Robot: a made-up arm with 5 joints. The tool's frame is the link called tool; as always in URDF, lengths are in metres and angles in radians.
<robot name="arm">
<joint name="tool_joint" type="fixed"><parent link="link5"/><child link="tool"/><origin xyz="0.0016 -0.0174 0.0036"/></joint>
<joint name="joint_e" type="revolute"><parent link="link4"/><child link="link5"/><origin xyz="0.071 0.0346 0.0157"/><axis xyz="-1 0 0"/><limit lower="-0.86" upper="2.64" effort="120" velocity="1.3"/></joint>
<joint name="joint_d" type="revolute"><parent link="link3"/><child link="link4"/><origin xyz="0.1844 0.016 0.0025"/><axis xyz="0 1 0"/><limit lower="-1.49" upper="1.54" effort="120" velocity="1.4"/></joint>
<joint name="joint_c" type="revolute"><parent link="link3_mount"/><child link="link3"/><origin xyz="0.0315 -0.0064 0.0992"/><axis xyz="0 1 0"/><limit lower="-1.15" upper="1.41" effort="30" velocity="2.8"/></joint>
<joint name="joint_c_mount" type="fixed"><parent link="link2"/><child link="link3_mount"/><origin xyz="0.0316 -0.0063 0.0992"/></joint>
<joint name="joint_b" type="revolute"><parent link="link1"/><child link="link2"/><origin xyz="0.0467 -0.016 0.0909"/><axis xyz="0 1 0"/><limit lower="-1.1" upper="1.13" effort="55" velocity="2.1"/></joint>
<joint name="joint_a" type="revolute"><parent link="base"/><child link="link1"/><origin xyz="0.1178 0.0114 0.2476"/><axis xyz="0 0 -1"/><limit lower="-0.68" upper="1.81" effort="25" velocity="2"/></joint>
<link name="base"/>
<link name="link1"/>
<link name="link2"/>
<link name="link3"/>
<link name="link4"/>
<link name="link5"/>
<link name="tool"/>
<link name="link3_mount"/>
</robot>
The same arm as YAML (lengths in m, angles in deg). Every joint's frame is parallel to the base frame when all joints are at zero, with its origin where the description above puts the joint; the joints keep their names.
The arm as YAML. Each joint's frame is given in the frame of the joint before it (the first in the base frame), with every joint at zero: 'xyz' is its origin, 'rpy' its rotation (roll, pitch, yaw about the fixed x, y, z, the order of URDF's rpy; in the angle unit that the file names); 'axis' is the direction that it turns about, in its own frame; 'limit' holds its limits. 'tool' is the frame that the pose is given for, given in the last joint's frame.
units:
  length: m
  angle: deg
joints:
  - name: joint_a
    type: revolute
    origin:
      xyz: [0.1178, 0.0114, 0.2476]
      rpy: [0.0, 0.0, 0.0]
    axis: [0.0, 0.0, -1.0]
    limit:
      lower: -38.96
      upper: 103.71
  - name: joint_b
    type: revolute
    origin:
      xyz: [0.0467, -0.016, 0.0909]
      rpy: [0.0, 0.0, 0.0]
    axis: [0.0, 1.0, 0.0]
    limit:
      lower: -63.03
      upper: 64.74
  - name: joint_c
    type: revolute
    origin:
      xyz: [0.0631, -0.0127, 0.1984]
      rpy: [0.0, 0.0, 0.0]
    axis: [0.0, 1.0, 0.0]
    limit:
      lower: -65.89
      upper: 80.79
  - name: joint_d
    type: revolute
    origin:
      xyz: [0.1844, 0.016, 0.0025]
      rpy: [0.0, 0.0, 0.0]
    axis: [0.0, 1.0, 0.0]
    limit:
      lower: -85.37
      upper: 88.24
  - name: joint_e
    type: revolute
    origin:
      xyz: [0.071, 0.0346, 0.0157]
      rpy: [0.0, 0.0, 0.0]
    axis: [-1.0, 0.0, 0.0]
    limit:
      lower: -49.27
      upper: 151.26
tool:
  origin:
    xyz: [0.0016, -0.0174, 0.0036]
    rpy: [0.0, 0.0, 0.0]

